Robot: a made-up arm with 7 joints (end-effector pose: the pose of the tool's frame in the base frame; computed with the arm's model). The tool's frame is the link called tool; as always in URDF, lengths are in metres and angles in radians. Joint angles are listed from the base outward.
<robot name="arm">
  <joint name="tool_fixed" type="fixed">
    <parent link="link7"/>
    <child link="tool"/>
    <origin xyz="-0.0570 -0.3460 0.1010" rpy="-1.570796 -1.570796 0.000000"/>
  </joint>
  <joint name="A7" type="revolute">
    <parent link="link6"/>
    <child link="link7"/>
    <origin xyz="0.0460 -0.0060 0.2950" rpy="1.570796 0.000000 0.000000"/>
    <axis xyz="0 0 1"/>
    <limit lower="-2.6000" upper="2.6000"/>
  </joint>
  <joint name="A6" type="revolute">
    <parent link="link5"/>
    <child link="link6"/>
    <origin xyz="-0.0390 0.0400 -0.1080" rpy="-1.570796 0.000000 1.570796"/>
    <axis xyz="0 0 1"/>
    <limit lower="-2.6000" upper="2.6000"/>
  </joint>
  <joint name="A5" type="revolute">
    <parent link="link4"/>
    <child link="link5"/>
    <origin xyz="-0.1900 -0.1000 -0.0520" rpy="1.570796 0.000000 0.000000"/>
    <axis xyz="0 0 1"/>
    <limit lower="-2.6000" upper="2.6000"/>
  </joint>
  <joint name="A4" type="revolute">
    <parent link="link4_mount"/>
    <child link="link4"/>
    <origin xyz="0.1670 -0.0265 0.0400" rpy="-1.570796 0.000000 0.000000"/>
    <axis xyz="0 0 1"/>
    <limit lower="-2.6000" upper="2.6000"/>
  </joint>
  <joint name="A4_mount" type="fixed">
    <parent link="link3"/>
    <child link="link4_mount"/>
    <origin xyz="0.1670 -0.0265 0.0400"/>
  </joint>
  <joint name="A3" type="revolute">
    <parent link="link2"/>
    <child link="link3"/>
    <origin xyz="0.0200 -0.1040 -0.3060" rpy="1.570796 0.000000 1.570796"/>
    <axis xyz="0 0 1"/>
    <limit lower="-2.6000" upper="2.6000"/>
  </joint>
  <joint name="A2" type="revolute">
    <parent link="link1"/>
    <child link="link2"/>
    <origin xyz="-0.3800 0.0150 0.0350" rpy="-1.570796 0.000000 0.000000"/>
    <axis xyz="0 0 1"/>
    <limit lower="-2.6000" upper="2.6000"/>
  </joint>
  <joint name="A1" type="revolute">
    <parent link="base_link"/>
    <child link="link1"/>
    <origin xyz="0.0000 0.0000 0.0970"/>
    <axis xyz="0 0 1"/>
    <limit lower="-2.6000" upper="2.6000"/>
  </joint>
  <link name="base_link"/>
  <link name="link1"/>
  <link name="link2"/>
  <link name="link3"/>
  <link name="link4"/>
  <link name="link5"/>
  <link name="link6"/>
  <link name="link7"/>
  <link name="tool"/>
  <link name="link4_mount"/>
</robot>
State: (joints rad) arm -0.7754 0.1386 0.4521 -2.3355 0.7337 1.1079 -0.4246
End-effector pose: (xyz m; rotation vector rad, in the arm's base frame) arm -0.5846 0.3042 -0.1227 -1.7749 -1.9966 0.0648
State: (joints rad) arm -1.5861 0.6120 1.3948 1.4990 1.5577 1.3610 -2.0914
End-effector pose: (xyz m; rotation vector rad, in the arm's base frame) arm 0.1388 0.4097 -0.6287 1.2132 -0.2017 -1.5535
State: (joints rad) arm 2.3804 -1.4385 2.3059 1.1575 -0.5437 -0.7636 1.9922
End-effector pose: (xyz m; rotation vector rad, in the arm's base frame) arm 0.7979 -0.5407 0.8385 0.2138 -2.0939 -0.9655
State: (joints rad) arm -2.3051 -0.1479 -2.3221 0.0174 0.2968 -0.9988 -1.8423
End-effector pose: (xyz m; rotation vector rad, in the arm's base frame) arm 0.4702 0.2269 0.3620 0.7565 -1.6266 -0.1624
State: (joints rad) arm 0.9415 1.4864 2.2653 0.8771 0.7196 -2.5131 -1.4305
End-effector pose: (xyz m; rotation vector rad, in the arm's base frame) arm -0.0026 -0.6563 -0.2644 0.1210 -1.7091 -0.9568
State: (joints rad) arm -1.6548 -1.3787 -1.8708 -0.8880 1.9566 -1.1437 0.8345
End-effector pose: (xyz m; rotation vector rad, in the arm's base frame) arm -0.1686 0.6416 0.2888 -0.2802 -1.5251 -1.1755
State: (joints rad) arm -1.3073 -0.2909 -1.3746 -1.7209 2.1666 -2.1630 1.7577
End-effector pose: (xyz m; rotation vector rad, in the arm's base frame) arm -0.4178 0.0965 0.5277 1.4927 -1.2813 -1.4491
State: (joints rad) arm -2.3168 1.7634 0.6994 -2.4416 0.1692 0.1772 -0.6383
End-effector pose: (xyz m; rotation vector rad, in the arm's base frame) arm 0.3533 0.6866 0.3723 -1.1809 0.8218 -2.6196
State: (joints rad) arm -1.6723 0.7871 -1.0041 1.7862 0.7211 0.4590 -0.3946
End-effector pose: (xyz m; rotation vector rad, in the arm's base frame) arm -0.7880 0.3113 -0.0798 1.3388 2.1292 -1.4833
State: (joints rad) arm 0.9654 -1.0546 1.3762 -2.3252 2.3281 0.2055 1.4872
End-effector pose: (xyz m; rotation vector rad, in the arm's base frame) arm -0.0877 0.1158 -0.2925 0.5094 0.6232 -1.1128
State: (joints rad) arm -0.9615 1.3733 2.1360 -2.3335 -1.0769 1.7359 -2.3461
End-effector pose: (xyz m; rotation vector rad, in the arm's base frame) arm 0.0572 -0.3890 0.5145 -1.1547 2.1170 0.4426
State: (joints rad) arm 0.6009 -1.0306 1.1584 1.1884 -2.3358 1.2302 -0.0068
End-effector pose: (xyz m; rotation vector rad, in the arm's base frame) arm -0.0310 -0.1038 0.1966 -2.2365 -0.5750 1.7130
